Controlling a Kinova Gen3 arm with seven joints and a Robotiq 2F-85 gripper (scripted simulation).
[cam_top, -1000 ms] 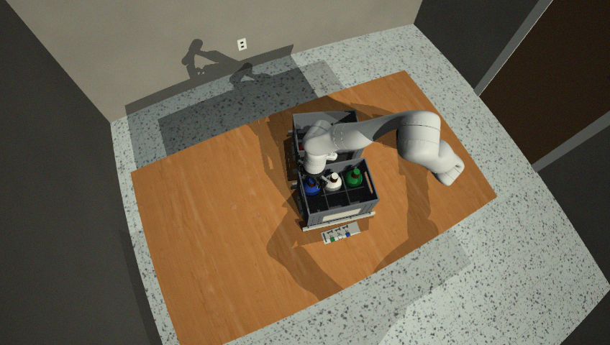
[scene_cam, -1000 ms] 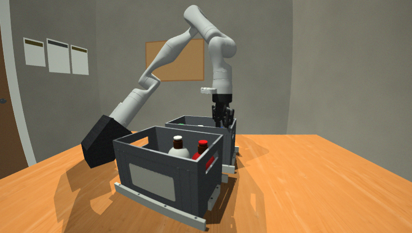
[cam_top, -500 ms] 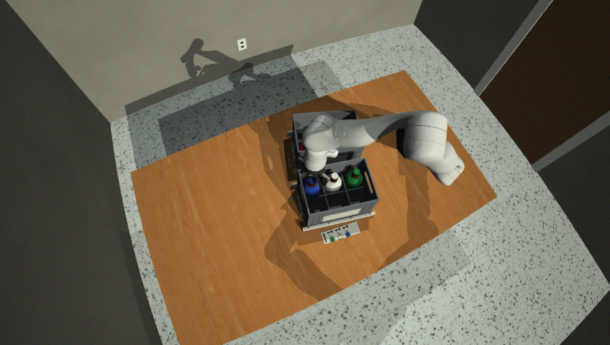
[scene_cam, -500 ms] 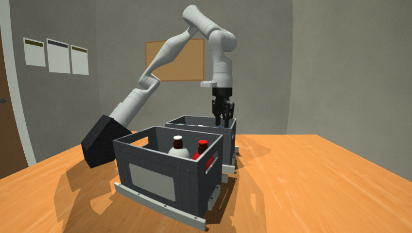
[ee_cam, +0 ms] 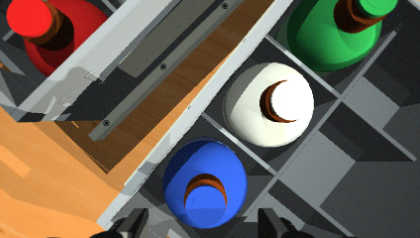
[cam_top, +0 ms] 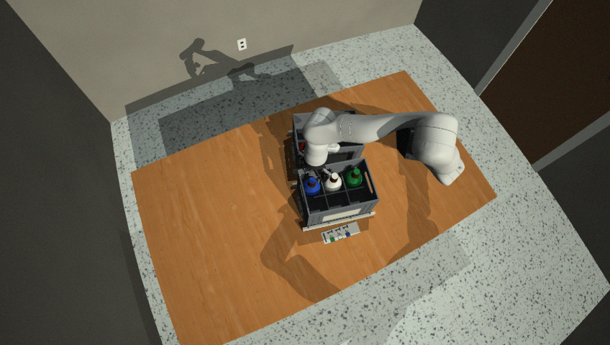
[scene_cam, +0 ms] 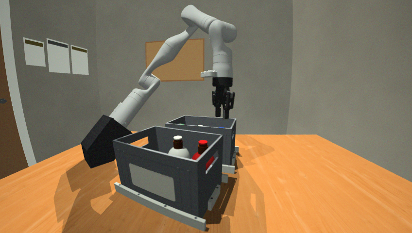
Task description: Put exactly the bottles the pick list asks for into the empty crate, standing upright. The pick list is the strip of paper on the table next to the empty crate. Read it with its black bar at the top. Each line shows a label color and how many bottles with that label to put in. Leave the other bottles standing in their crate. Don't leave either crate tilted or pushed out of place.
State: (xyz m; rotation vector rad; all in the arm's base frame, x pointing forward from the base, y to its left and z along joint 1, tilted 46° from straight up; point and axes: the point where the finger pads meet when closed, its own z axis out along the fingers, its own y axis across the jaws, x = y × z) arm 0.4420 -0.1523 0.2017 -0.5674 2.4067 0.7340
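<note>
My hand is 13 cm above the blue bottle. The rest, counted from my hand: red bottle: 4 cm behind, 16 cm to the right, 13 cm below; then green bottle: 18 cm behind, 2 cm to the left, 13 cm below; then pick list: 7 cm behind, 19 cm to the left, 21 cm below.
</note>
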